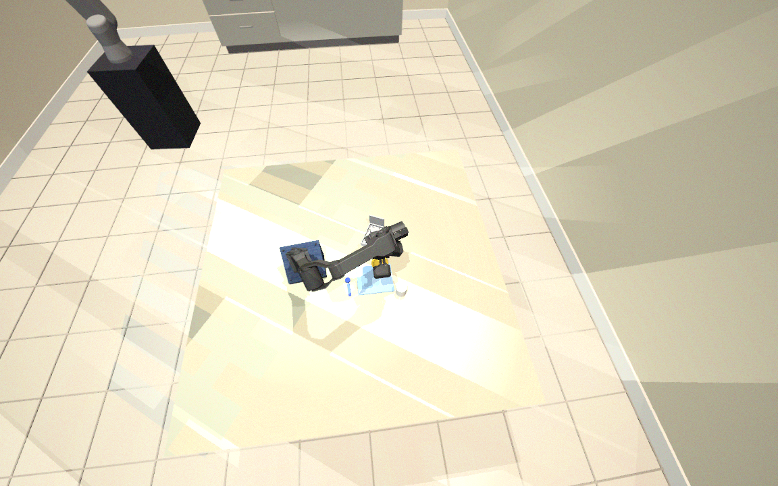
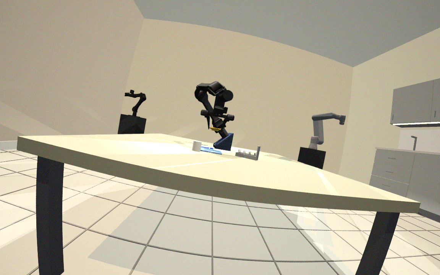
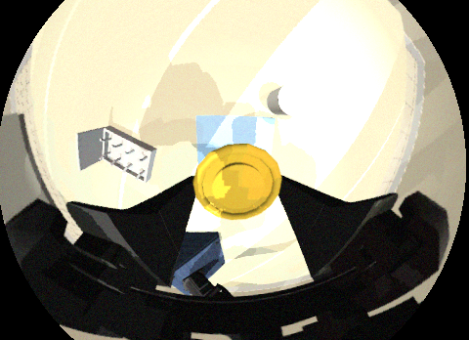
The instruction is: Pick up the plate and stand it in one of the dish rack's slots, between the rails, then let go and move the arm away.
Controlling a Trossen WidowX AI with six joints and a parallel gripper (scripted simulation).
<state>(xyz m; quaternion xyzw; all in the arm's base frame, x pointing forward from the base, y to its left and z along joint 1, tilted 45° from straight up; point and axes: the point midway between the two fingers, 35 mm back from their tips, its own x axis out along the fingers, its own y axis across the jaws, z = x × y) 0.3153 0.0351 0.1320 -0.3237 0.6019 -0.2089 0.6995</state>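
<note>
The grey dish rack lies 21 cm to the left of my gripper tip, 10 cm below it and 3 cm behind it. Round my gripper tip: blue utensil 14 cm behind, 12 cm below, 3 cm to the right; then yellow plate 1 cm above; then white cup 10 cm below, 8 cm ahead, 7 cm to the right.
</note>
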